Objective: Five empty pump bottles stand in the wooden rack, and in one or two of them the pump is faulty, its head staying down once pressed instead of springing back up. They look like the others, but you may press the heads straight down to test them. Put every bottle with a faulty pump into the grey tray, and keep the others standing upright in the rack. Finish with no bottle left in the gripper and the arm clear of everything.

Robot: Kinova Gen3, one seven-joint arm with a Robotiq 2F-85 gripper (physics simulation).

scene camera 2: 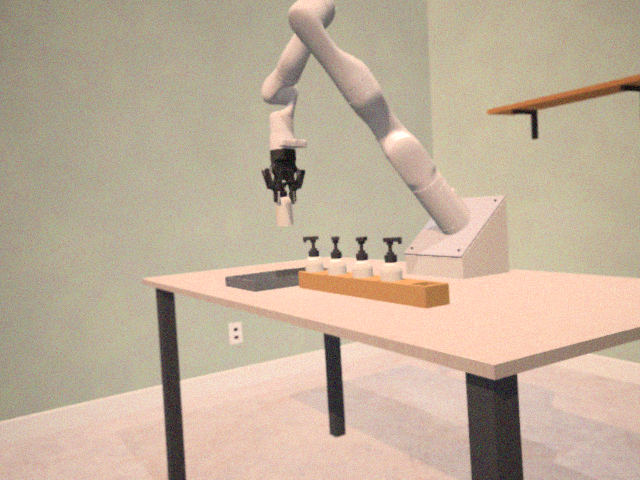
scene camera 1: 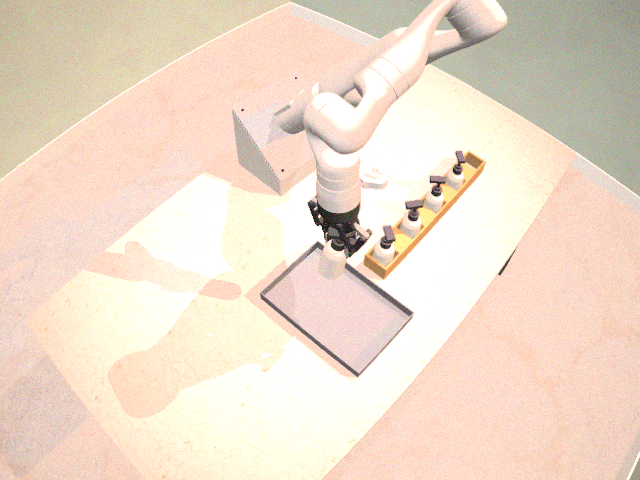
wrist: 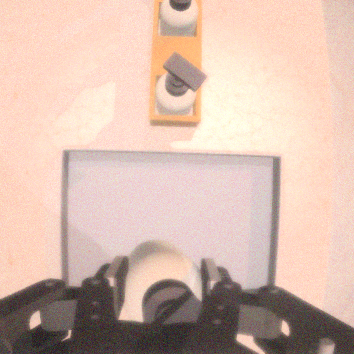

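My gripper is shut on a white pump bottle, held roughly upright high above the table. In the wrist view it overlaps the grey tray. The fingers partly hide its dark pump head. The tray shows no bottle lying in it. Several bottles stand upright in the wooden rack; the one nearest the tray is a white bottle. Their visible heads stand up on their stems. The rack's far end slot is empty.
The rack stands close beside the tray, with its tall pump heads rising above it. The robot's grey base stands at the back of the table. A wooden shelf is on the wall at the right in scene camera 2.
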